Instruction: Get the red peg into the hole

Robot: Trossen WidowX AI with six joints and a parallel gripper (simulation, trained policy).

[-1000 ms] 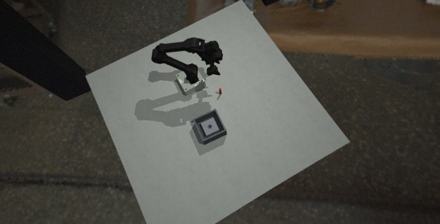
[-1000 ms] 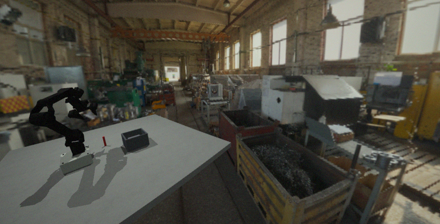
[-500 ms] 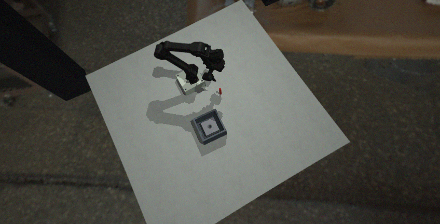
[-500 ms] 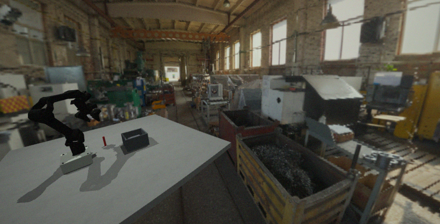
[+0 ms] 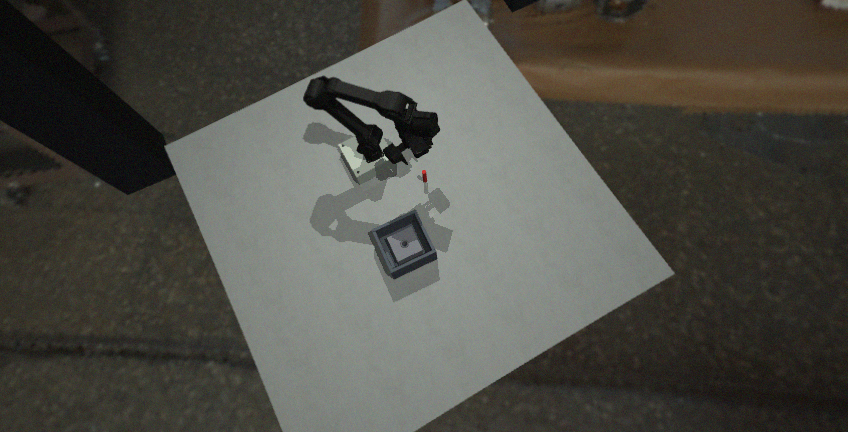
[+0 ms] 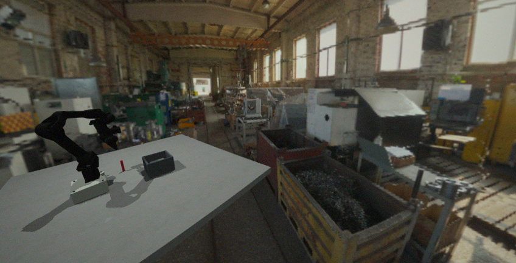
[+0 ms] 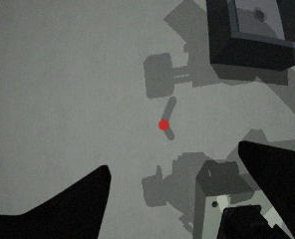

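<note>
The red peg lies 14 cm below my gripper tip, 2 cm ahead of it and 1 cm to the left of it. From my gripper tip the other things lie so: box: 21 cm ahead, 16 cm to the right, 15 cm below; then plate: 21 cm ahead, 16 cm to the right, 13 cm below.
</note>
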